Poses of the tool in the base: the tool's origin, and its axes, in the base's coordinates. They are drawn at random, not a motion.
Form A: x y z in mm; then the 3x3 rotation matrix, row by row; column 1 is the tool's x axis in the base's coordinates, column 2 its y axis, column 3 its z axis. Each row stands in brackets.
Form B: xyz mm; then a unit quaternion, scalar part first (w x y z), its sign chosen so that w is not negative. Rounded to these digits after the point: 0 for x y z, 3 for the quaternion.
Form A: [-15 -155 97], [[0.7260 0.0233 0.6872], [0.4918 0.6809 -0.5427], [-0.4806 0.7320 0.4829]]
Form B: -15 -155 97 0.850 0.375 0.343 0.138
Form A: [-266 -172 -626], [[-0.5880 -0.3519 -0.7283], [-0.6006 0.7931 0.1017], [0.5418 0.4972 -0.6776]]
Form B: -266 -172 -626 0.363 0.272 -0.874 -0.171
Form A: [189 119 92], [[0.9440 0.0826 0.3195], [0.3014 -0.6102 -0.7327], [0.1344 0.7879 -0.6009]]
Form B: 189 119 92 0.428 0.888 0.108 0.128
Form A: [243 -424 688], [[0.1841 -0.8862 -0.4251], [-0.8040 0.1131 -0.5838], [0.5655 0.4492 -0.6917]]
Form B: 243 -424 688 0.389 0.664 -0.637 0.053
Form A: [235 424 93], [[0.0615 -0.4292 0.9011], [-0.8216 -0.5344 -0.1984], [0.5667 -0.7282 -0.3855]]
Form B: 235 424 93 0.188 -0.704 0.444 -0.521
